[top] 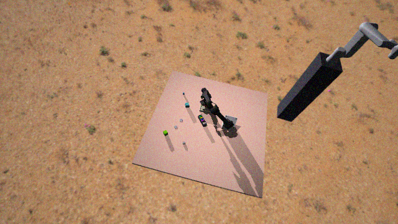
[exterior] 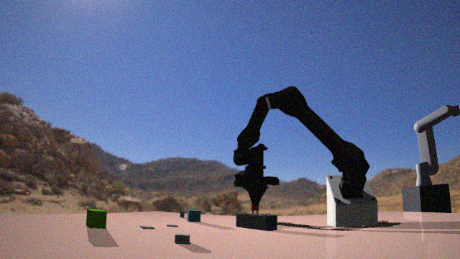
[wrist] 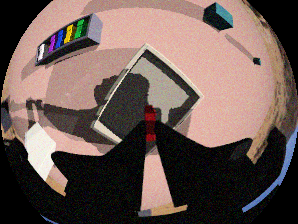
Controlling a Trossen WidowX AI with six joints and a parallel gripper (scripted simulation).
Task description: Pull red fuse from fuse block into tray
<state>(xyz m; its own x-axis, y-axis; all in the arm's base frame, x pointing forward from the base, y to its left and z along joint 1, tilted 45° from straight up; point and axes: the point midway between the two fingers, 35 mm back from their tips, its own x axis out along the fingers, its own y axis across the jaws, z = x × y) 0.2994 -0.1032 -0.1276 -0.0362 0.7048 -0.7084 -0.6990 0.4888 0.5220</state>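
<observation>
The red fuse is 1 cm below my gripper tip. From my gripper tip the other things lie so: tray: 6 cm below; then teal cube: 22 cm ahead, 4 cm to the left, 4 cm below; then small grey cube: 10 cm ahead, 49 cm to the left, 6 cm below.
</observation>
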